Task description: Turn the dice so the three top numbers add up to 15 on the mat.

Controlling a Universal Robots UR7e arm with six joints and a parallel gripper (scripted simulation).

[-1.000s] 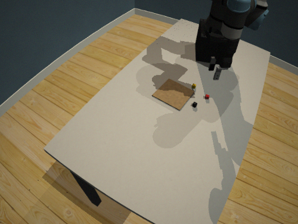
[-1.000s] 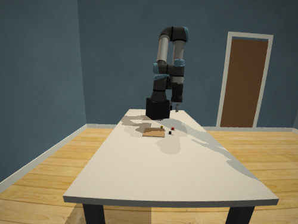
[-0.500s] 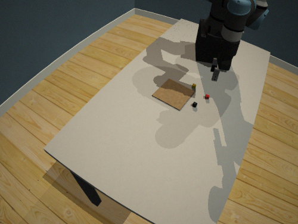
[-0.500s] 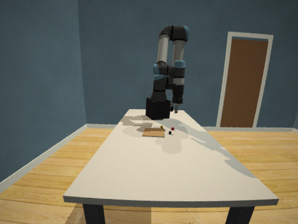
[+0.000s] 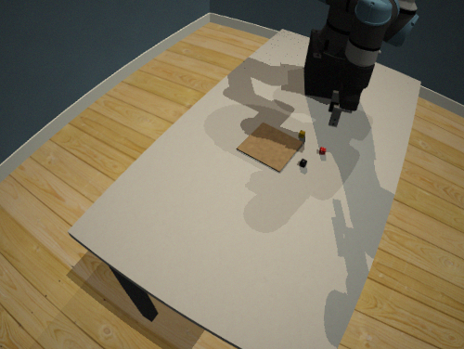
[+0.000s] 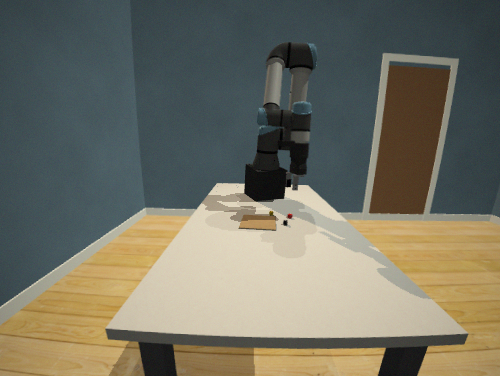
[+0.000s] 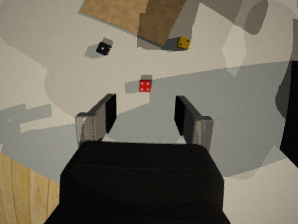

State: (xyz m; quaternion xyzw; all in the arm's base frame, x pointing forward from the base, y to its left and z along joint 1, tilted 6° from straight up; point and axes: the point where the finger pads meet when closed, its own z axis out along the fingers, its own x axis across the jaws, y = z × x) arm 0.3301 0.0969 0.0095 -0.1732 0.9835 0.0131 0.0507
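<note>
Right now my hand is 140 mm above the red die. Also, from my hand: black die: 140 mm below, 80 mm ahead, 30 mm to the right; then yellow die: 140 mm below, 80 mm to the right, 30 mm behind; then brown mat: 150 mm below, 140 mm to the right, 60 mm ahead.
</note>
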